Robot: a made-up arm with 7 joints. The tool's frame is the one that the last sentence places. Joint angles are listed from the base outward.
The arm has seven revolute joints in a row. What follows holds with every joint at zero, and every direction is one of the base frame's.
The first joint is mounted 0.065 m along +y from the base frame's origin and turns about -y.
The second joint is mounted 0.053 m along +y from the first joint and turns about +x.
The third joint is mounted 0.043 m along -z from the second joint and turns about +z.
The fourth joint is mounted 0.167 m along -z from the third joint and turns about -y.
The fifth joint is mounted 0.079 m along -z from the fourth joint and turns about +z.
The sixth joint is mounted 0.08 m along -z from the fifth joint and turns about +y.
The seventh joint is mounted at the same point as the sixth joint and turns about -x.
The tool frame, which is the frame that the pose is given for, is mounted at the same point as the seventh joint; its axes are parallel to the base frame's.
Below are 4 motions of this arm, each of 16 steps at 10 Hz.
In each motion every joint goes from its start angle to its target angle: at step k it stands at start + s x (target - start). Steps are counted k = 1, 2, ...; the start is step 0. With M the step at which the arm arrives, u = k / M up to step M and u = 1 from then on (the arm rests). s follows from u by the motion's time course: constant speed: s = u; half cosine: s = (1 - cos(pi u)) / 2; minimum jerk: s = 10 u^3 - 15 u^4 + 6 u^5.
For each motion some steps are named. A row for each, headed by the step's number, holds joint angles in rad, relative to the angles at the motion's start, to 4 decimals.
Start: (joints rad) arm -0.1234 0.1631 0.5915 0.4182 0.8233 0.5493 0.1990
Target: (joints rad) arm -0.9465 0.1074 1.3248 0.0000 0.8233 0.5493 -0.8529
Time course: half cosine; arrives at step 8
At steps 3, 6, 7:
3: -0.2541 -0.0172 0.2263 -0.1291 0.0000 0.0000 -0.3247
6: -0.7026 -0.0475 0.6259 -0.3570 0.0000 0.0000 -0.8979
7: -0.7918 -0.0536 0.7054 -0.4023 0.0000 0.0000 -1.0119

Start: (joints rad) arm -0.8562 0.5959 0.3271 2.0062 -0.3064 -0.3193 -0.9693
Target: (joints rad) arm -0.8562 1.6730 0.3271 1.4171 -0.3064 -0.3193 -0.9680
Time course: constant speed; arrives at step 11
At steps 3, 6, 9, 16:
3: 0.0000 0.2938 0.0000 -0.1607 0.0000 0.0000 0.0004
6: 0.0000 0.5875 0.0000 -0.3213 0.0000 0.0000 0.0007
9: 0.0000 0.8813 0.0000 -0.4820 0.0000 0.0000 0.0011
16: 0.0000 1.0771 0.0000 -0.5891 0.0000 0.0000 0.0013

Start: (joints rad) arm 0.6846 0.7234 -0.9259 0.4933 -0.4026 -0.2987 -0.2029
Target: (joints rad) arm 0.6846 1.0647 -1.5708 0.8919 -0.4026 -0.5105 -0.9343
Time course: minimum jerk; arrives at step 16
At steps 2, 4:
2: 0.0000 0.0055 -0.0104 0.0064 0.0000 -0.0034 -0.0117
4: 0.0000 0.0353 -0.0668 0.0413 0.0000 -0.0219 -0.0757

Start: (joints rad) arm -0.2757 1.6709 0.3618 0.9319 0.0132 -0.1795 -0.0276
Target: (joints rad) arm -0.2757 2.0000 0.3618 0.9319 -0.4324 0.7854 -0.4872
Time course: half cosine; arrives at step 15
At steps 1, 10, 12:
1: 0.0000 0.0036 0.0000 0.0000 -0.0049 0.0105 -0.0050
10: 0.0000 0.2468 0.0000 0.0000 -0.3342 0.7237 -0.3447
12: 0.0000 0.2977 0.0000 0.0000 -0.4030 0.8728 -0.4157

